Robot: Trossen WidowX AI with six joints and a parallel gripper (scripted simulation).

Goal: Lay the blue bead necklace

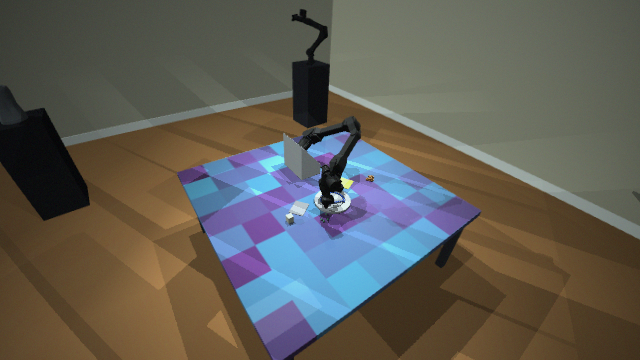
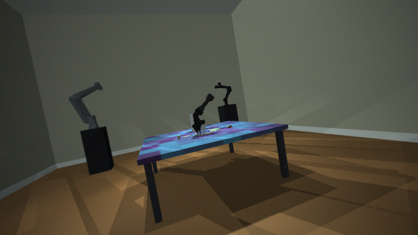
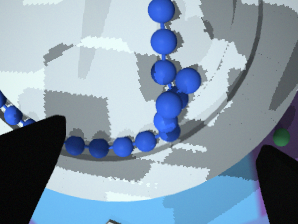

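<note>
Right now my gripper tip is 1 cm past the round white bead board, 6 cm to the right of it and 2 cm above it. From my gripper tip the other things lie so: cream cube: 2 cm behind, 21 cm to the right, 1 cm below; then yellow patch: 11 cm behind, 22 cm to the left, 2 cm below; then flat grey square: 7 cm behind, 12 cm to the right, 2 cm below.
</note>
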